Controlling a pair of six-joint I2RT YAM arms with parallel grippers.
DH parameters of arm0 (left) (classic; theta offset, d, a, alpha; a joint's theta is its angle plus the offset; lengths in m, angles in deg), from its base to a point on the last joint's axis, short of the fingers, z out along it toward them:
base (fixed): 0 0 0 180
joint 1: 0 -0.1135 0.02 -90
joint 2: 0 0 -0.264 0
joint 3: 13.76 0 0.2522 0
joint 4: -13.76 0 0.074 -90
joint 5: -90 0 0 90
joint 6: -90 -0.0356 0 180
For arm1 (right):
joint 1: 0 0.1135 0.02 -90
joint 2: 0 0 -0.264 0
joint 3: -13.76 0 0.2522 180
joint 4: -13.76 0 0.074 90
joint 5: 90 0 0 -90
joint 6: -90 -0.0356 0 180
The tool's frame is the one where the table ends.
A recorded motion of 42 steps. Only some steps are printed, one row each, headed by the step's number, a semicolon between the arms.
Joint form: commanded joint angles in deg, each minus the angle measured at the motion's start. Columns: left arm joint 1, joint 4, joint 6, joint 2, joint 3, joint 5; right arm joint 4, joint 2, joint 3, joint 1, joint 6, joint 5.
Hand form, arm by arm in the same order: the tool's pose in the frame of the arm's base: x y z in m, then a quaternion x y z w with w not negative. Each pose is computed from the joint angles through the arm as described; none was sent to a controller.
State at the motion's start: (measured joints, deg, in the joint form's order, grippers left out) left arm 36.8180 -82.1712 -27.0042 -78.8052 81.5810 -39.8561; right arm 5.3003 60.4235 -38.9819 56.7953 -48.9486 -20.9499
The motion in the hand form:
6: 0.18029 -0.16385 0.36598 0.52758 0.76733 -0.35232 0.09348; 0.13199 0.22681 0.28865 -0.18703 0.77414 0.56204 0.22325
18: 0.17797 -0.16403 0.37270 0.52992 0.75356 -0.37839 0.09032; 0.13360 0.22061 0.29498 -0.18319 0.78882 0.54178 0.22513
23: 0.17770 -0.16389 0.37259 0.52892 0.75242 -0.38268 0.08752; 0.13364 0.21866 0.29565 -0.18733 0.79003 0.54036 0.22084
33: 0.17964 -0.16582 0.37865 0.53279 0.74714 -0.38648 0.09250; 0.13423 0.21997 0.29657 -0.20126 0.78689 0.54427 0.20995
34: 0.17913 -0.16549 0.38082 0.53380 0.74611 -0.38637 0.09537; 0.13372 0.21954 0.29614 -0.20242 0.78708 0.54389 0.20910
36: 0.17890 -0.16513 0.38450 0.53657 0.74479 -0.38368 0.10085; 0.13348 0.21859 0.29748 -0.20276 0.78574 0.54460 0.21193
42: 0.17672 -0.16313 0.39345 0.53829 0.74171 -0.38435 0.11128; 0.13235 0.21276 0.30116 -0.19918 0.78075 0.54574 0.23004
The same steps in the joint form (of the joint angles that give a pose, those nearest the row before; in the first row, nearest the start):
6: 0.01 0.52 0.46 -2.47 6.61 -0.58; -1.02 5.04 -5.05 -0.20 1.44 -3.38
18: 0.01 -1.02 -0.34 -2.71 8.15 -3.92; -6.79 3.96 -7.02 -1.16 2.81 -2.61
23: -0.04 -1.29 -0.41 -2.76 8.14 -4.48; -7.90 3.65 -7.23 -1.52 3.28 -3.45
33: 0.00 -2.02 -0.86 -3.63 10.26 -4.99; -8.46 4.18 -7.85 -1.73 4.10 -5.64
34: 0.01 -2.17 -0.88 -3.57 10.71 -4.97; -8.59 4.05 -7.73 -1.71 4.21 -5.73
36: 0.01 -2.50 -1.08 -3.62 11.63 -4.64; -8.64 3.75 -7.76 -1.78 4.32 -5.66
42: -0.07 -3.30 -1.00 -3.37 13.51 -4.70; -8.28 2.05 -7.15 -2.19 4.71 -4.59

